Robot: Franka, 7 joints.
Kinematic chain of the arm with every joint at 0, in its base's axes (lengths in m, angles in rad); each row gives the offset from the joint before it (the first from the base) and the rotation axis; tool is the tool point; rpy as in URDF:
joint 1: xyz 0 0 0.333 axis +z
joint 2: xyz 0 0 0 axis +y
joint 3: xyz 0 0 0.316 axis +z
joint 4: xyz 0.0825 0 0 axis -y
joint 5: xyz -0.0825 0 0.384 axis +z
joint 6: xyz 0 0 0 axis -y
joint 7: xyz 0.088 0 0 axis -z
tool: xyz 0 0 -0.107 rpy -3.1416 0 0
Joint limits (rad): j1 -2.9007..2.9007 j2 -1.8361..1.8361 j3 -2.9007..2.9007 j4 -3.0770..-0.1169 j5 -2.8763..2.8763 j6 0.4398..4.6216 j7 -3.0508..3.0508
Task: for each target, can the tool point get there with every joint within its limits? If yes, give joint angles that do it. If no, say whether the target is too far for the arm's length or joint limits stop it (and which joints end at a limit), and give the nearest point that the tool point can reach.
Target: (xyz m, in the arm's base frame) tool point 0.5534 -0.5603 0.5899
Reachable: yes | joints -1.2138 0.8332 0.8546 -0.8611 -0.4675 2.3065 -0.9005
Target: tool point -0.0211 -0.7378 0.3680
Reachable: yes | joints -0.8749 1.3757 -1.5773 -1.0562 -2.3792 3.3704 2.0405
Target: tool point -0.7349 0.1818 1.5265
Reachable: no: too far | nearest point -0.4461 0.1104 1.0574 | short by 0.555 m
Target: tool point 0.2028 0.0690 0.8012
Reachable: yes | joints 1.2447 -1.0832 -0.1086 -2.3321 -1.9402 1.3094 -0.7923
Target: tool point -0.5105 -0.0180 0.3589
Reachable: yes | joints -2.2552 0.0195 -0.7131 -2.4292 -2.2081 1.7662 0.1165
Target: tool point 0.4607 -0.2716 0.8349
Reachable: yes | joints -0.4747 1.0656 -2.2453 -0.5158 -2.0569 0.7795 0.8202
